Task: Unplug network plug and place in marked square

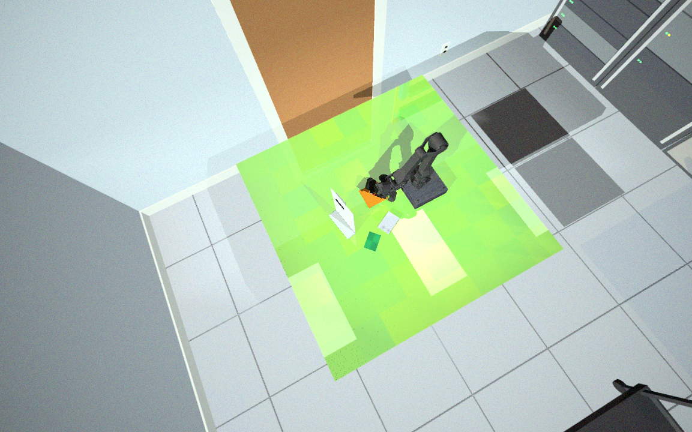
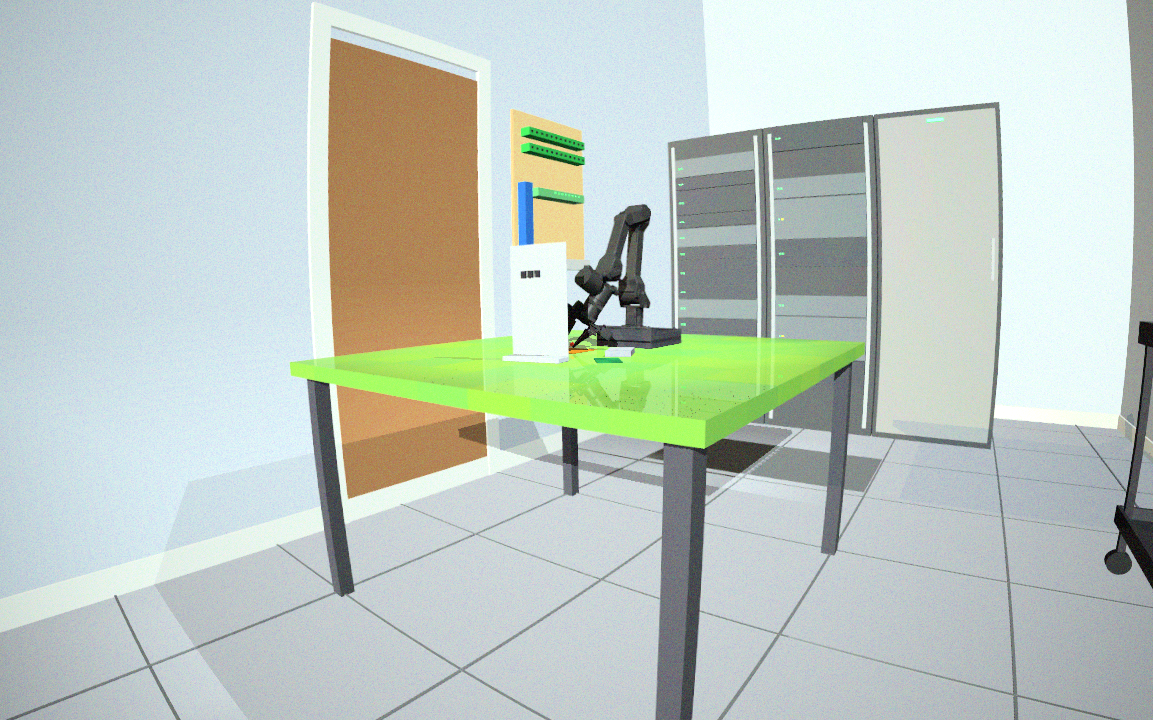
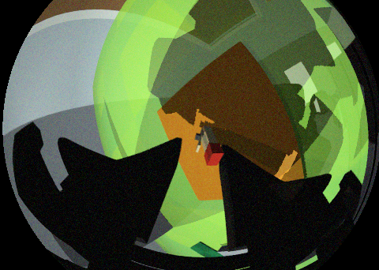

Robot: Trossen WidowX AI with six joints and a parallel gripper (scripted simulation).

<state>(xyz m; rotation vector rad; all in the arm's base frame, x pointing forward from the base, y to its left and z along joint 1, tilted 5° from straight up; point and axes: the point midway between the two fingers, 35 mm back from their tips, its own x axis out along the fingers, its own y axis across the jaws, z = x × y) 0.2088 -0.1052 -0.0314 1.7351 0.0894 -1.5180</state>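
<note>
My gripper tip is right at the network plug. From my gripper tip the other things lie so: white upright panel: 22 cm ahead, 2 cm to the left, 12 cm above; orange marked square: 2 cm below; pale grey plate: 4 cm ahead, 18 cm to the left, 1 cm below.
</note>
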